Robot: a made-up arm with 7 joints.
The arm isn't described. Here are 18 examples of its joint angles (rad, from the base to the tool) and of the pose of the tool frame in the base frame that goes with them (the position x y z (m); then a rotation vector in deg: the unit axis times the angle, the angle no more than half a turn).
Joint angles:
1: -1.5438 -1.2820 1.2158 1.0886 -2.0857 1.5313 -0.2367
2: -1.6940 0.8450 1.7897 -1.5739 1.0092 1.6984 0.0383
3: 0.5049 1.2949 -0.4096 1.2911 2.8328 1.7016 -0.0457
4: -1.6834 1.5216 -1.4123 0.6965 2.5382 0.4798 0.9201
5: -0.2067 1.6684 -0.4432 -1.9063 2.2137 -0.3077 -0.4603
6: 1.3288 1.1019 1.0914 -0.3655 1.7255 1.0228 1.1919
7: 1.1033 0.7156 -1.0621 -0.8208 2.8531 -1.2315 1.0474
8: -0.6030 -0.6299 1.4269 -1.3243 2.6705 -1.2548 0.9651
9: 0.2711 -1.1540 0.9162 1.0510 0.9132 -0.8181 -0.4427
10: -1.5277 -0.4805 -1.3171 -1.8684 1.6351 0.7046 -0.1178
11: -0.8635 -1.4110 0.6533 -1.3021 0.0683 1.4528 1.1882
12: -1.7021 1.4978 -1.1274 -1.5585 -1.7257 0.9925 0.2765
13: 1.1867 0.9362 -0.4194 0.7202 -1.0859 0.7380 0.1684
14: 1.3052 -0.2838 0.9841 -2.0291 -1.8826 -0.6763 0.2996
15: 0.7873 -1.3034 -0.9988 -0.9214 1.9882 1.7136 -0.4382
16: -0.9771 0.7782 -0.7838 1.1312 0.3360 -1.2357 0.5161
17: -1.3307 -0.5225 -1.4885 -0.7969 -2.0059 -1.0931 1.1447
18: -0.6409 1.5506 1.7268 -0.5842 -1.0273 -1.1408 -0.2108
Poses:
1: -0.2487 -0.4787 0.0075 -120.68 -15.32 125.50
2: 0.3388 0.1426 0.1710 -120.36 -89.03 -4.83
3: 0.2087 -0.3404 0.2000 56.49 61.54 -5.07
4: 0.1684 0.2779 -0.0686 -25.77 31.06 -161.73
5: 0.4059 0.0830 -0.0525 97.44 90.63 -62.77
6: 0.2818 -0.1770 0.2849 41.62 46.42 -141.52
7: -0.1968 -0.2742 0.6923 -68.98 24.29 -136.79
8: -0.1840 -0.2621 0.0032 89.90 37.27 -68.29
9: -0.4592 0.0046 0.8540 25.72 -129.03 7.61
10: -0.3440 -0.3624 0.1190 -107.53 107.39 -61.03
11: -0.2551 -0.2965 0.5686 -26.72 -128.01 57.68
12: 0.2293 0.1687 0.1090 30.19 -57.79 -105.75
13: 0.1655 -0.4660 0.5313 76.99 -2.59 -84.00
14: -0.1708 -0.0672 0.6955 -54.89 -92.44 -53.92
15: -0.1175 0.4009 0.7833 113.38 -15.86 -16.54
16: 0.0453 -0.1271 -0.2930 128.96 22.19 -45.35
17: -0.0540 -0.3783 0.1391 -135.03 38.37 43.39
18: 0.4917 -0.1121 0.1509 92.02 17.81 -119.79
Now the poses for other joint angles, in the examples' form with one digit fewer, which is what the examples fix.
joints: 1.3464 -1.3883 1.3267 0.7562 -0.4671 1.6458 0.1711
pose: -0.346 0.342 0.688 66.8 -146.6 -31.9
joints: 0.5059 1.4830 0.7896 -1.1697 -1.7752 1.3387 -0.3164
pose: 0.321 -0.086 0.279 40.3 153.1 77.9
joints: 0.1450 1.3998 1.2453 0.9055 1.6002 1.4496 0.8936
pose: 0.492 -0.026 0.089 -10.3 -87.7 79.9
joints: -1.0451 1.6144 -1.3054 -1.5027 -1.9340 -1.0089 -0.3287
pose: 0.387 0.160 0.052 58.9 10.6 -20.6
